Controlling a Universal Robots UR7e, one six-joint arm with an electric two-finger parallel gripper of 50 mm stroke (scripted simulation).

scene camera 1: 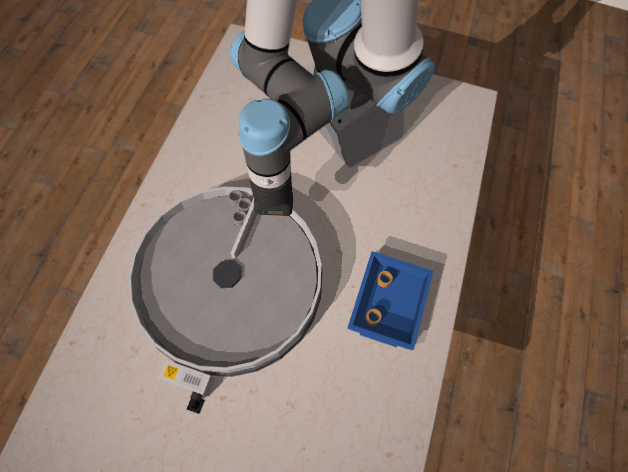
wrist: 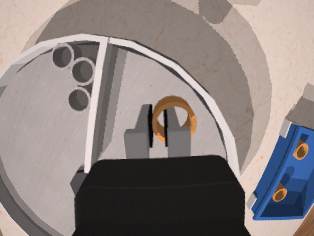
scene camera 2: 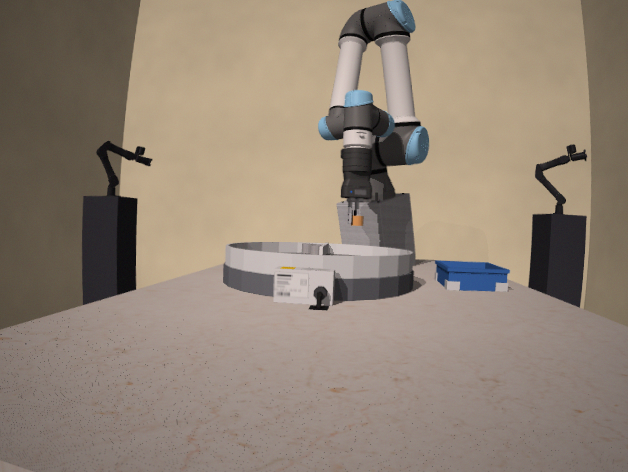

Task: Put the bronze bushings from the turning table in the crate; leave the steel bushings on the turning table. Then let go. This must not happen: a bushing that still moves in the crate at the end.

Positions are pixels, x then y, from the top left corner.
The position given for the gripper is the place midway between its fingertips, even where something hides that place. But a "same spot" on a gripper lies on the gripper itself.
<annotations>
gripper: scene camera 1; wrist 158,116; scene camera 2
same spot on gripper: (scene camera 1: pixel 281 204) = (scene camera 2: pixel 366 178)
</annotations>
